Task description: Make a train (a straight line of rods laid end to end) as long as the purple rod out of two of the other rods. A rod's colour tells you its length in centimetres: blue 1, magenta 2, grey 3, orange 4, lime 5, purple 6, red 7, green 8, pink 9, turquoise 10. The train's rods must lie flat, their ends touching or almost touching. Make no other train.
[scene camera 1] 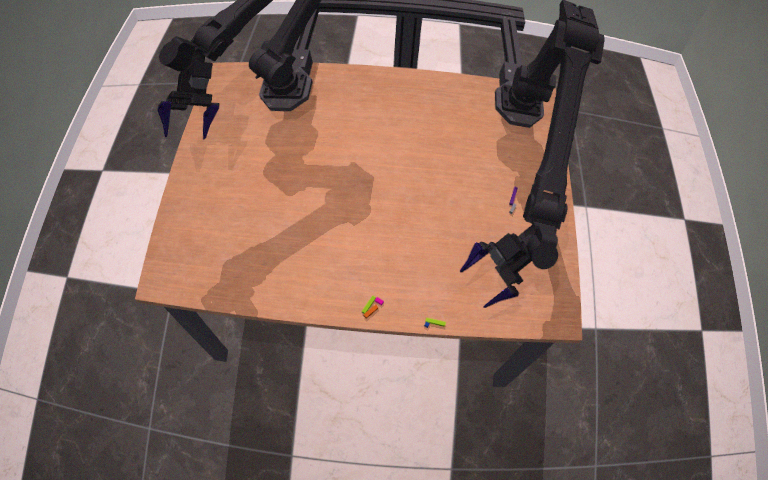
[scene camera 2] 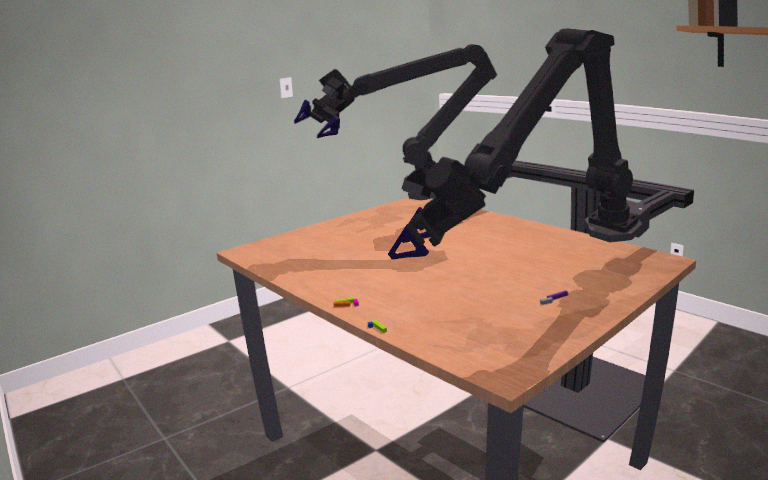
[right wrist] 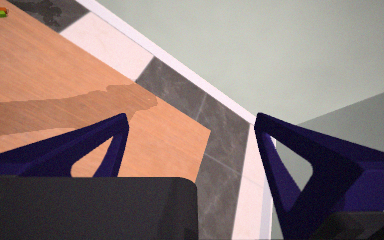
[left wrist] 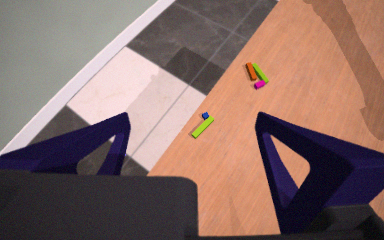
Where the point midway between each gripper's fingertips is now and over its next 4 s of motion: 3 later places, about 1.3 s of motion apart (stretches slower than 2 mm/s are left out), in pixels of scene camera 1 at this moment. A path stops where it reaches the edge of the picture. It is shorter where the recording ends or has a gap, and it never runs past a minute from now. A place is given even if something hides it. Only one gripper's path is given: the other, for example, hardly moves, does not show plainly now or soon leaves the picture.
My right gripper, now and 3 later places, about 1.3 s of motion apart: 185, 137; 201, 206; 294, 279; 370, 293
